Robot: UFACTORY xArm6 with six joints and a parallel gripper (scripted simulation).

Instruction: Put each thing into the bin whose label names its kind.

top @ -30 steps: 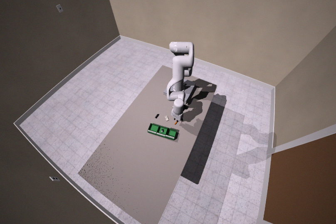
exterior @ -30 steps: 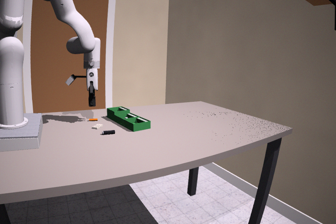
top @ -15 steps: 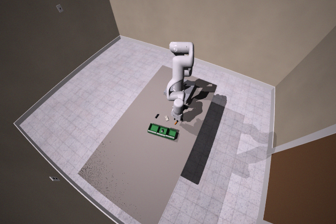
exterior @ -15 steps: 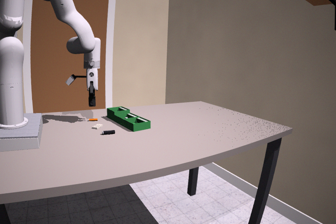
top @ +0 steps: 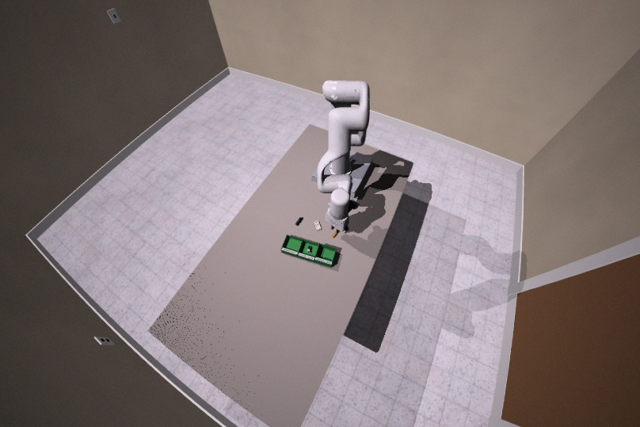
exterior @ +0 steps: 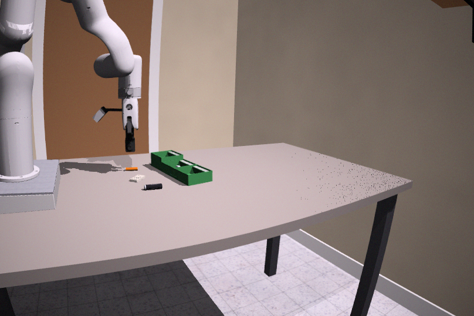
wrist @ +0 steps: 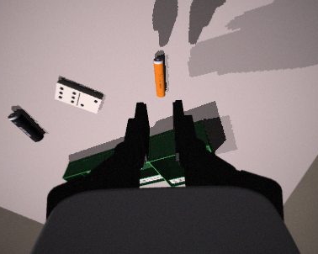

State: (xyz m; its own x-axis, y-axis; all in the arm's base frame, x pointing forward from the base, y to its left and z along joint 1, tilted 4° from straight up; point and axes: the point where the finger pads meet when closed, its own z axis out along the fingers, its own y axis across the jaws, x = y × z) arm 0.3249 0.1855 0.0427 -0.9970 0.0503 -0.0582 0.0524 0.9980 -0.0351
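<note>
Right now the orange battery is 80 mm below my hand. From my hand the other things lie so: white domino: 10 mm ahead, 100 mm to the right, 80 mm below; then black nut: 140 mm ahead, 60 mm to the right, 80 mm below; then green three-bin tray: 150 mm ahead, 60 mm to the right, 60 mm below.
</note>
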